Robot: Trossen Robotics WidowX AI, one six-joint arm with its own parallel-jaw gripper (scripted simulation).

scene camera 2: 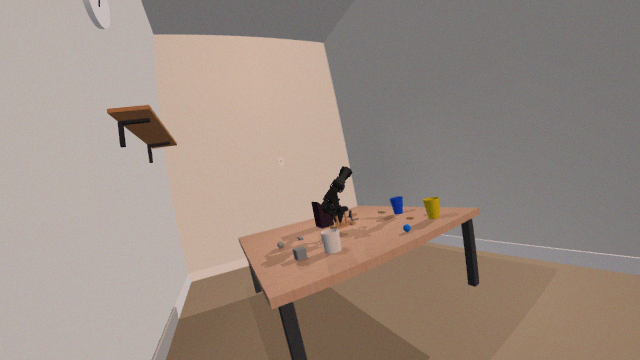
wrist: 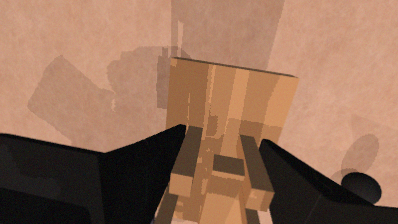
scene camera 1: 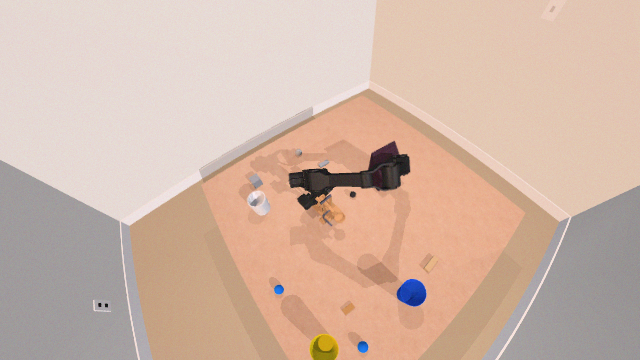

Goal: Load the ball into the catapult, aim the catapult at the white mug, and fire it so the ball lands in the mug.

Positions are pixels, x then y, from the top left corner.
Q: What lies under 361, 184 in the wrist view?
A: A black ball.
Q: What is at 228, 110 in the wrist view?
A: A catapult.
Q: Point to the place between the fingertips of my gripper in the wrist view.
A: At 222, 138
